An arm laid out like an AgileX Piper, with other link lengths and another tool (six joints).
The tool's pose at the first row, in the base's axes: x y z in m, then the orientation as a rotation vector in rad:
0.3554 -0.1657 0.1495 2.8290 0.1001 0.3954
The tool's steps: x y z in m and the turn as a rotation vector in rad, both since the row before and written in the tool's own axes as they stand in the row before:
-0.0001 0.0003 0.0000 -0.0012 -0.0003 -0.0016
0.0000 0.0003 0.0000 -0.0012 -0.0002 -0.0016
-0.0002 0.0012 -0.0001 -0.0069 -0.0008 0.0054
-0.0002 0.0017 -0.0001 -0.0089 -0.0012 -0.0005
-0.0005 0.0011 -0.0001 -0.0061 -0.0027 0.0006
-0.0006 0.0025 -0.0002 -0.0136 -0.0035 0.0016
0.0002 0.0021 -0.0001 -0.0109 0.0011 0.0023
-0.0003 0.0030 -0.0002 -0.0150 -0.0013 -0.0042
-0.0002 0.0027 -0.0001 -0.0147 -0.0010 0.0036
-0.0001 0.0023 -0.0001 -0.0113 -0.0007 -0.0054
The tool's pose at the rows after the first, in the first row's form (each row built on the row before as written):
0.3553 -0.1660 0.1496 2.8276 0.1020 0.3946
0.3553 -0.1663 0.1497 2.8262 0.1039 0.3939
0.3551 -0.1674 0.1501 2.8204 0.0946 0.3936
0.3549 -0.1690 0.1506 2.8118 0.0931 0.3913
0.3544 -0.1701 0.1509 2.8063 0.0903 0.3873
0.3538 -0.1725 0.1517 2.7937 0.0843 0.3819
0.3540 -0.1744 0.1525 2.7831 0.0790 0.3833
0.3537 -0.1772 0.1536 2.7679 0.0813 0.3795
0.3535 -0.1797 0.1546 2.7541 0.0730 0.3781
0.3534 -0.1818 0.1555 2.7423 0.0779 0.3750

